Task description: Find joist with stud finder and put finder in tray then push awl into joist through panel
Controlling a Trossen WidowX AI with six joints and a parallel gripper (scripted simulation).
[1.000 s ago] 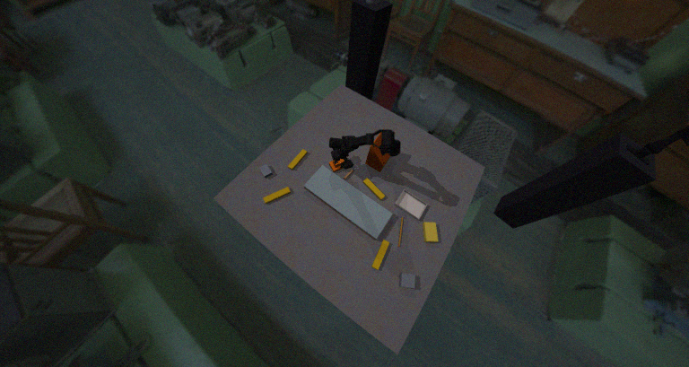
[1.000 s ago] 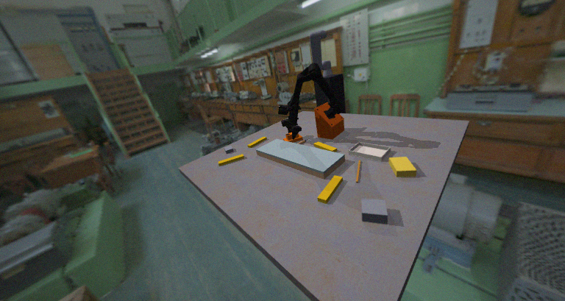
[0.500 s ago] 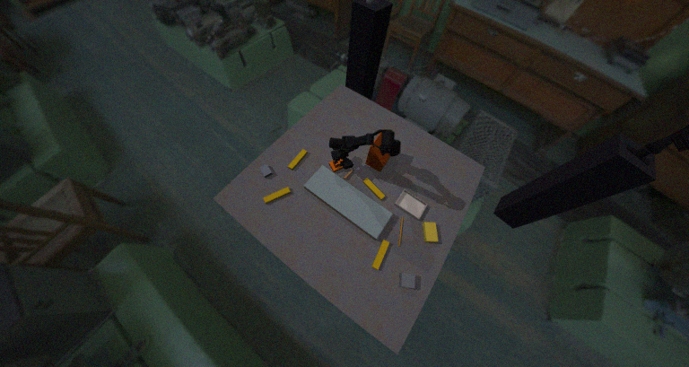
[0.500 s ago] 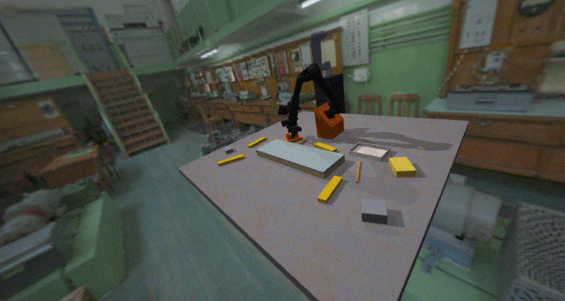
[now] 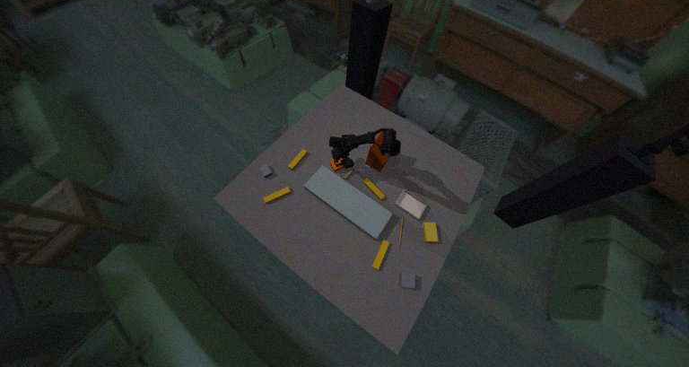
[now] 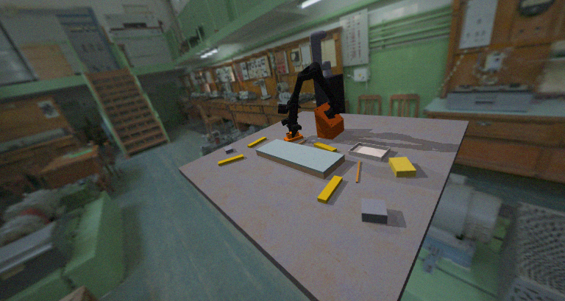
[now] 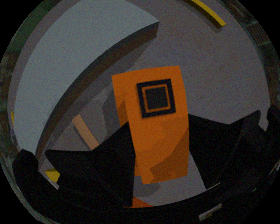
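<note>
The awl is 20 mm behind my gripper tip, 90 mm to the left of it and 30 mm below it. From my gripper tip the other things lie so: stud finder (10 mm ahead, 20 mm above); thin orange stick (80 mm ahead, 560 mm to the left, 30 mm below); tray (100 mm behind, 510 mm to the left, 20 mm below).
</note>
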